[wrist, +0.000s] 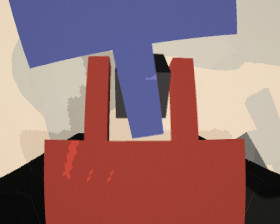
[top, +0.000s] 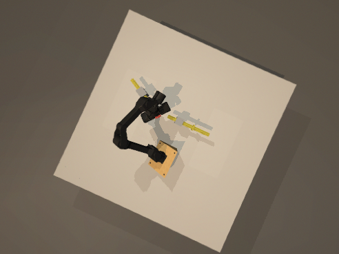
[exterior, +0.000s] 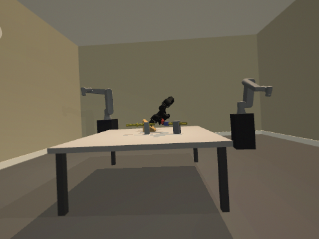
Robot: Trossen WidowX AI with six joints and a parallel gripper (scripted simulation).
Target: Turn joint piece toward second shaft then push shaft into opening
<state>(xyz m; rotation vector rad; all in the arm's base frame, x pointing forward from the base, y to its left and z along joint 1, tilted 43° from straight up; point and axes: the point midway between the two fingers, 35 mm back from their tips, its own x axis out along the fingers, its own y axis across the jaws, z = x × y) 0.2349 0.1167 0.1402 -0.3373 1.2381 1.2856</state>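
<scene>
Right now the red joint piece is 10 mm ahead of my gripper tip, 10 mm to the left of it and 40 mm above it.
</scene>
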